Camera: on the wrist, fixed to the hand. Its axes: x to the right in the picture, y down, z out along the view.
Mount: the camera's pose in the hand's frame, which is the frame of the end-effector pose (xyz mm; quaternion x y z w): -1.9 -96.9 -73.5 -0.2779 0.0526 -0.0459 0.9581
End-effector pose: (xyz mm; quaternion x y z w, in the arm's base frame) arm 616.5 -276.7 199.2 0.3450 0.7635 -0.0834 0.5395
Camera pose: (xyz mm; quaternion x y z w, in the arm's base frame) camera 500.7 -313.3 206.8 0.1500 0.7989 0.1257 0.5688
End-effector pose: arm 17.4 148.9 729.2 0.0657 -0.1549 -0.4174 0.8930
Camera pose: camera -29.6 87.2 635.5 -0.1561 0.0176 -0.4805 0.8628
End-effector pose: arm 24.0 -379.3 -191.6 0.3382 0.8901 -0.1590 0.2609
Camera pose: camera -67.4 -416.3 -120.4 0.2190 0.9262 0.1008 0.2898
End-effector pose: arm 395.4 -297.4 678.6 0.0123 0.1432 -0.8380 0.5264
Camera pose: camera 300.8 -237.9 630.5 -0.0970 0.3983 -0.7866 0.4618
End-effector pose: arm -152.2 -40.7 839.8 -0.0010 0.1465 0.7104 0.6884
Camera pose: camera -72.0 -57.1 749.8 -0.2363 -0.0209 0.6897 0.6842
